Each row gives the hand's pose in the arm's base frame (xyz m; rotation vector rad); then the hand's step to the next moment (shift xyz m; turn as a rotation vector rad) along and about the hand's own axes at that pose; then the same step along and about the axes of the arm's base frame.
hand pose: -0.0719 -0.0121 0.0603 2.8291 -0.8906 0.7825
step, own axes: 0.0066 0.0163 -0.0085 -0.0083 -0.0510 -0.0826
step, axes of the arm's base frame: -0.0082 -0.0151 0.0093 -0.0146 0.0644 0.0716
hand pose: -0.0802 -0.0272 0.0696 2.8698 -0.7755 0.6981
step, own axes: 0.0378 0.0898 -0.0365 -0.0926 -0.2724 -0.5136
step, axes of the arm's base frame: -0.0304 -0.0879 0.0466 -0.1446 0.3805 0.4253
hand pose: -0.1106 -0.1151 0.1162 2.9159 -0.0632 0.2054
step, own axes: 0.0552 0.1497 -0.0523 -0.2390 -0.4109 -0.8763
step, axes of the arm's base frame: 0.0390 -0.1361 0.0903 -0.3300 0.5988 0.7255
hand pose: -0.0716 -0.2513 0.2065 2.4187 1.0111 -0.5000
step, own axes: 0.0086 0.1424 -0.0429 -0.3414 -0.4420 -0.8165
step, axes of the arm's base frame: 0.1166 -0.0598 0.0708 -0.4295 0.5277 0.7181
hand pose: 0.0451 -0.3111 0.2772 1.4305 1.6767 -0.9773
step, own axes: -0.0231 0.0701 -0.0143 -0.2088 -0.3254 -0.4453
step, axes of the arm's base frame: 0.0718 0.0093 0.0202 -0.3148 0.2693 0.4197
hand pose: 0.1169 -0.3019 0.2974 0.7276 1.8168 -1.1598
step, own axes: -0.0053 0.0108 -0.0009 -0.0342 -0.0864 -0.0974
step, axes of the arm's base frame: 0.0110 0.0050 0.0002 -0.0867 0.0531 0.0882
